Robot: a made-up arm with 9 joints.
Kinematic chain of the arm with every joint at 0, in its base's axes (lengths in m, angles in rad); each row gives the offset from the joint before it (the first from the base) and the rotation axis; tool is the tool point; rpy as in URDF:
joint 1: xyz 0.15 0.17 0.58 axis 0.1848 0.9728 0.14
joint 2: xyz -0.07 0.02 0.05 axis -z
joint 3: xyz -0.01 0 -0.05 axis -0.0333 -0.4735 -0.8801
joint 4: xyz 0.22 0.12 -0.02 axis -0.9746 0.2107 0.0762
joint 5: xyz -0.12 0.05 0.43 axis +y
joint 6: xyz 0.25 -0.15 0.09 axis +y
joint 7: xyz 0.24 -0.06 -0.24 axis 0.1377 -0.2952 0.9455
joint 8: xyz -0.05 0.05 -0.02 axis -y
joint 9: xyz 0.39 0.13 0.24 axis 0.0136 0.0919 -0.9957
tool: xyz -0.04 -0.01 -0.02 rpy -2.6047 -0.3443 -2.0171
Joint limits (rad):
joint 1: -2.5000..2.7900
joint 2: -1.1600..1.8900
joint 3: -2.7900..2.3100
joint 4: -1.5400..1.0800
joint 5: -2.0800..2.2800
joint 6: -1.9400..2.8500
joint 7: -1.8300..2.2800
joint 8: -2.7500..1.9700
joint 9: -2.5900..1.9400
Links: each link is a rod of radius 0.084 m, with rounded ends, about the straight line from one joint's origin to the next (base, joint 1, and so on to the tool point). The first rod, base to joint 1, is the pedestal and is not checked.
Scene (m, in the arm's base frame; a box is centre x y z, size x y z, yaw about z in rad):
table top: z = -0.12
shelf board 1: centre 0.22 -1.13 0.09 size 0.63 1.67 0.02 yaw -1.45
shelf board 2: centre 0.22 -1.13 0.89 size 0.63 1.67 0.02 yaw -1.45
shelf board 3: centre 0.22 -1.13 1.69 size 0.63 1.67 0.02 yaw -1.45
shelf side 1: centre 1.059 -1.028 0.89 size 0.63 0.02 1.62 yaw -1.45
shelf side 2: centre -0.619 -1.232 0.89 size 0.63 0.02 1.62 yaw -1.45
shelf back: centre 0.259 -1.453 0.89 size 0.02 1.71 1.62 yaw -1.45
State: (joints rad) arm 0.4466 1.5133 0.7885 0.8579 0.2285 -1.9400 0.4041 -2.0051 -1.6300
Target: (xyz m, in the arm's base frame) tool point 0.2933 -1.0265 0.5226
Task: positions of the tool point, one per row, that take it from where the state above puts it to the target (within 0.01 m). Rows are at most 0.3 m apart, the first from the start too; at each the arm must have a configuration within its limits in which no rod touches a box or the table.
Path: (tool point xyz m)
1: 0.3266 -0.8810 1.2389
2: 0.3121 -0.7139 1.2550
3: 0.3506 -0.5118 1.2289
4: 0.1654 -0.6096 1.0389
5: 0.0967 -0.6356 0.8204
6: 0.1321 -0.6054 0.6356
7: 0.2337 -0.5353 0.5226
8: 0.2443 -0.7268 0.4987
9: 0.2637 -0.8945 0.5012
10: 0.2932 -1.0265 0.5226

